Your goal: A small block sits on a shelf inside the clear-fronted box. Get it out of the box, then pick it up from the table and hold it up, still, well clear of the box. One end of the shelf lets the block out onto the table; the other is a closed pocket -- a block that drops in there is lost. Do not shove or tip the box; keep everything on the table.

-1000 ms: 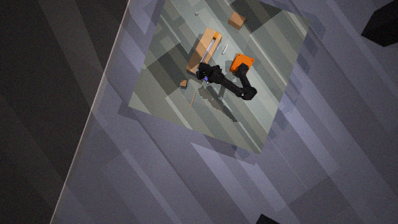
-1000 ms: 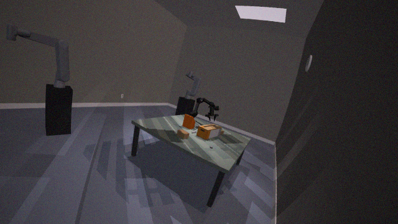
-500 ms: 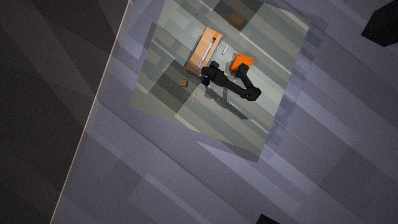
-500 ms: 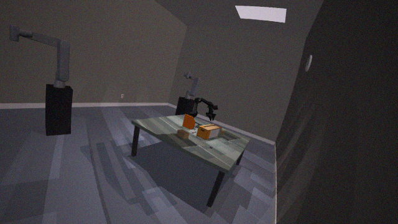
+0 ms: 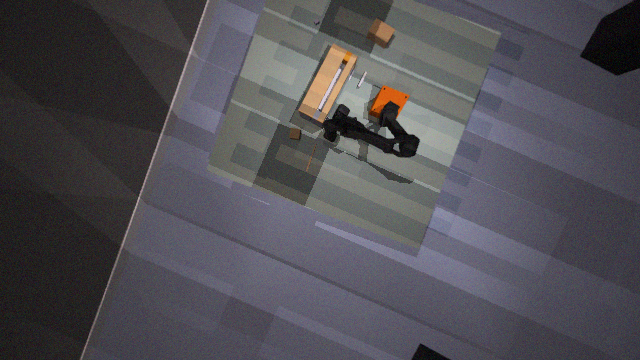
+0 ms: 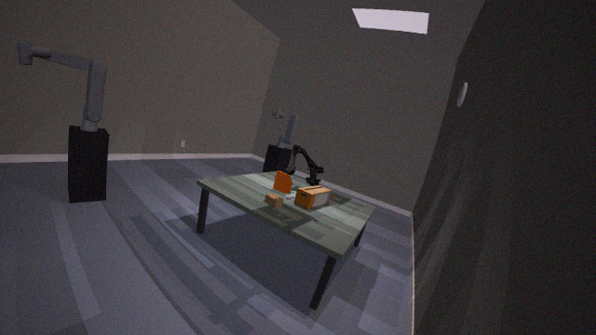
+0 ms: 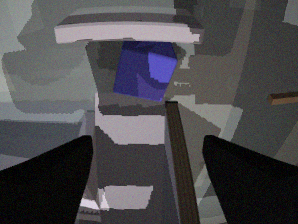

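The blue block lies 5 cm below my gripper tip and 1 cm behind it. The rest, counted from my gripper tip: thin stick: 21 cm to the left, 7 cm below, 1 cm ahead; clear-fronted box: 16 cm to the right, 6 cm ahead, 1 cm below; brown cube: 15 cm ahead, 13 cm to the left, 4 cm below.
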